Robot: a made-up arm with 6 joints.
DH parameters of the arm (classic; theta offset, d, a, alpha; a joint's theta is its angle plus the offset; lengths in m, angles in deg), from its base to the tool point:
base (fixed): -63.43 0 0.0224 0
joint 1: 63.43 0.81 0.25 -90
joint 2: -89.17 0 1.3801 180
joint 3: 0.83 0.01 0.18 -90
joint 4: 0 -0.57 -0.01 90
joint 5: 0 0.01 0.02 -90
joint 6: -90 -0.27 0.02 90
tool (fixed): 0 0.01 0 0
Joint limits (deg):
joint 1: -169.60..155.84
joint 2: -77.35..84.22
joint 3: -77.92..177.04
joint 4: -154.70..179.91
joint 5: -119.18..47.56
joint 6: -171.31..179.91
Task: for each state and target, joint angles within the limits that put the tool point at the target. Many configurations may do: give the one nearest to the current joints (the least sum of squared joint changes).
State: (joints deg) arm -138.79 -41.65 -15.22 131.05 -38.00 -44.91
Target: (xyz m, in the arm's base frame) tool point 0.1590 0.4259 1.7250
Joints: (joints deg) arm -127.77 -74.97 -54.73 120.61 -38.40 -46.18
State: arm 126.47 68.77 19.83 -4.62 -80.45 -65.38
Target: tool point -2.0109 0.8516 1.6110
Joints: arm 155.84 57.93 64.31 -15.70 -40.01 -66.96
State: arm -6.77 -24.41 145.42 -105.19 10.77 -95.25
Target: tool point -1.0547 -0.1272 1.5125
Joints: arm 3.19 -28.51 177.04 -99.45 9.86 -97.96
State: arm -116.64 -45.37 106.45 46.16 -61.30 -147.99
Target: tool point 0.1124 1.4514 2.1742
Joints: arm -97.77 -49.94 89.55 49.94 -29.13 -151.06
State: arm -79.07 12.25 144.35 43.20 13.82 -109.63
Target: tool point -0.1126 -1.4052 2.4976
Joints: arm -95.68 52.29 126.57 43.52 7.56 -109.35
